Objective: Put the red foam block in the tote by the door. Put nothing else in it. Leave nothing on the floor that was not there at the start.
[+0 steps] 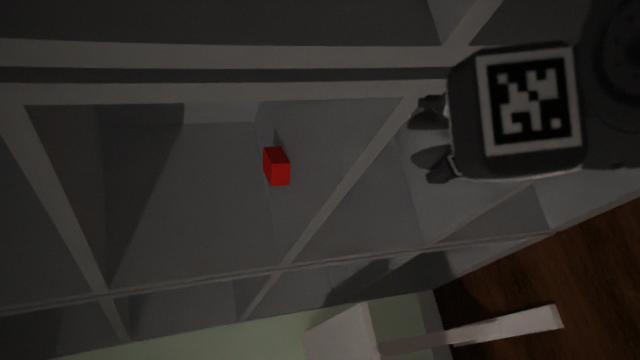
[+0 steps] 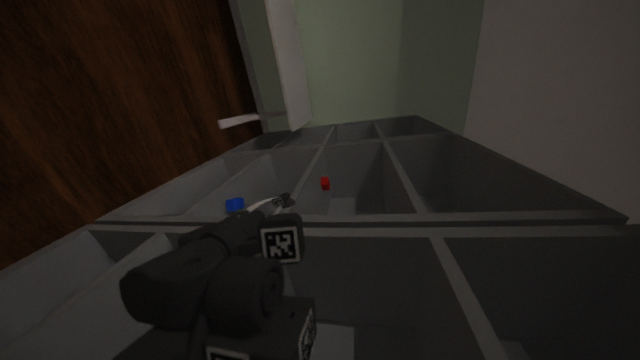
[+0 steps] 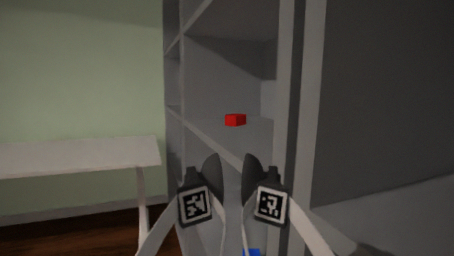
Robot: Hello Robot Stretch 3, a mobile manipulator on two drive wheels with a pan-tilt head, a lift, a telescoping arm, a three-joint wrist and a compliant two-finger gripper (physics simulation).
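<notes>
The red foam block lies on a board inside a compartment of the grey shelf unit. My gripper is just outside the shelf front, lower than the block and well short of it. Its fingers stand close together with a narrow gap and nothing between them.
A blue block lies in the compartment below the red one, under my gripper. A white desk stands beside the shelf against the green wall. The floor is dark wood.
</notes>
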